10 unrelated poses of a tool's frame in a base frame.
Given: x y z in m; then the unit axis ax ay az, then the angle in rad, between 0 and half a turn.
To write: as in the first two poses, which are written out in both.
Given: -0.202, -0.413, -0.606, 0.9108, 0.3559, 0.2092, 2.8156
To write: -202, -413, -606, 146.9, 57.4, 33.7
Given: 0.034, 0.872, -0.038, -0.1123, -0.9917, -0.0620, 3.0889
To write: 34, 872, -38, -19.9, -175.5, -11.0
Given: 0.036, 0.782, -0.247, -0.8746, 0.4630, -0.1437, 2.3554
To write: 36, 782, -247, -118.0, 62.5, -19.4
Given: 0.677, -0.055, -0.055, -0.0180, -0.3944, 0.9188, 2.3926
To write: 677, -55, -55, -2.5, -54.1, 126.0
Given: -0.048, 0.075, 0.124, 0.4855, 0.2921, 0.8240, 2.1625
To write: -48, 75, 124, 60.2, 36.2, 102.1
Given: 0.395, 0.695, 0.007, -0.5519, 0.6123, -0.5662, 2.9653
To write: 395, 695, 7, -93.8, 104.0, -96.2
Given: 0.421, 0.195, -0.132, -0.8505, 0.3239, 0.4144, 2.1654
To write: 421, 195, -132, -105.5, 40.2, 51.4
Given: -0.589, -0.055, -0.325, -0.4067, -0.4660, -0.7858, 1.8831
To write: -589, -55, -325, -43.9, -50.3, -84.8
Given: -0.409, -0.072, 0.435, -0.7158, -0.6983, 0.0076, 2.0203
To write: -409, -72, 435, -82.9, -80.8, 0.9
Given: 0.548, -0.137, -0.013, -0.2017, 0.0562, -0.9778, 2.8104
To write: 548, -137, -13, -32.5, 9.0, -157.5
